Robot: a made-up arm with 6 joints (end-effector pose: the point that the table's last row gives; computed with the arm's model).
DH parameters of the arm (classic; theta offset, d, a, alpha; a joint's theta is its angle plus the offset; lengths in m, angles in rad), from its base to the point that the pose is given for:
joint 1: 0 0.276 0 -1.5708
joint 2: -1.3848 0 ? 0
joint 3: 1.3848 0 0.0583 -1.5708
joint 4: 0 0.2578 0 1.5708
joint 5: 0 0 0.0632 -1.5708
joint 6: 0 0.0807 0 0
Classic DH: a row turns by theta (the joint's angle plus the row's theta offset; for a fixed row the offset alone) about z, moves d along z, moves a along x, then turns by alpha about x.
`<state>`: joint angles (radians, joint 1 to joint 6).
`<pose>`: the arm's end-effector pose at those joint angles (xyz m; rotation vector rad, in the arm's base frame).
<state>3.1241 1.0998 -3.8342 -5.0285 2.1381 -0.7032</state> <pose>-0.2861 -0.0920 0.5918 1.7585 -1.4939 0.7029</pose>
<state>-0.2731 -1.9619 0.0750 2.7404 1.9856 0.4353</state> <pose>0.0255 0.0332 0.4633 -0.6351 -0.5348 0.1730</pose>
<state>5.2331 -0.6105 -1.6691 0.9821 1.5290 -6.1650</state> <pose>0.1306 -0.0973 0.6911 -2.0922 0.8800 -1.3293</pose>
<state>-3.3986 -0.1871 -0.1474 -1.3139 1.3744 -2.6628</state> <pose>-0.1276 0.1004 0.1840 -1.8984 -0.3070 -0.8219</pose>
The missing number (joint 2, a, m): 0.2114
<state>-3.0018 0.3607 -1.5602 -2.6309 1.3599 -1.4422</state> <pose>-0.4653 -0.0331 0.4422 -0.8756 -0.0478 1.6960</pose>
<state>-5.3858 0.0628 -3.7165 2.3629 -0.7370 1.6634</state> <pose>0.0113 -0.0997 0.7274 0.5771 0.0315 1.8697</pose>
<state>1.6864 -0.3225 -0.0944 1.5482 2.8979 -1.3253</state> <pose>-0.0920 0.0917 0.3302 0.1066 -0.5539 1.8603</pose>
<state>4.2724 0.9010 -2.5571 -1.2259 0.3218 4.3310</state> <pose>-0.1982 -0.4972 0.4742 1.7540 0.8000 -1.7302</pose>
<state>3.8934 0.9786 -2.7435 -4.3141 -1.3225 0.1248</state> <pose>-0.3529 -0.2116 0.4228 -1.9234 -0.6630 1.0016</pose>
